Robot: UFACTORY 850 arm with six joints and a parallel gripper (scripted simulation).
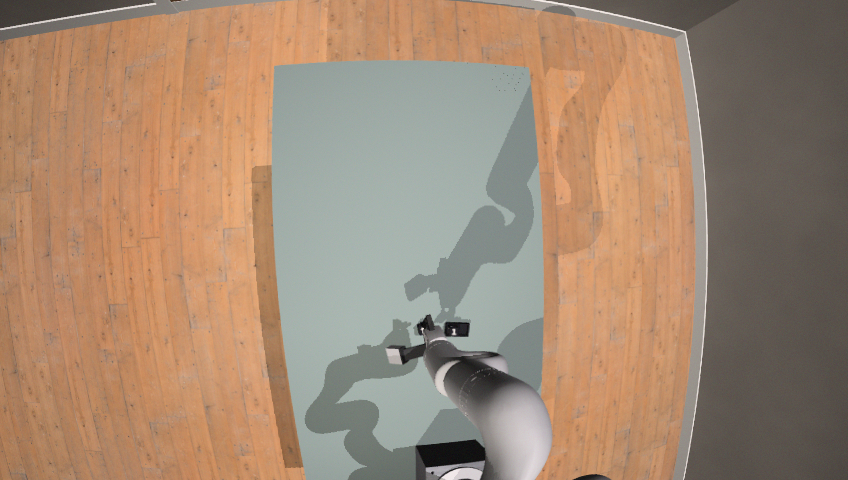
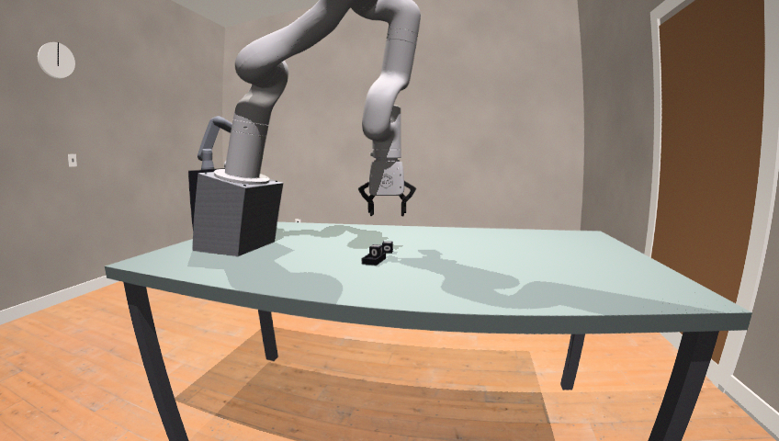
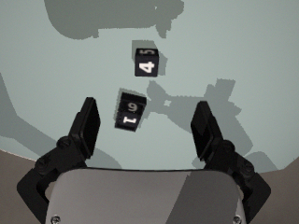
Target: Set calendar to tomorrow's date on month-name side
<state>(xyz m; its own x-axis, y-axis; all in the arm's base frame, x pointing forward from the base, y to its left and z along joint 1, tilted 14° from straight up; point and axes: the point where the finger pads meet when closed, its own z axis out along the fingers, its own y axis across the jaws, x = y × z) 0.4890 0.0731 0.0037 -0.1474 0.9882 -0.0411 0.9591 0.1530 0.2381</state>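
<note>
My gripper is now 110 mm above the black cube. The rest, counted from my hand: black tray (10 mm behind, 110 mm to the right, 110 mm below).
</note>
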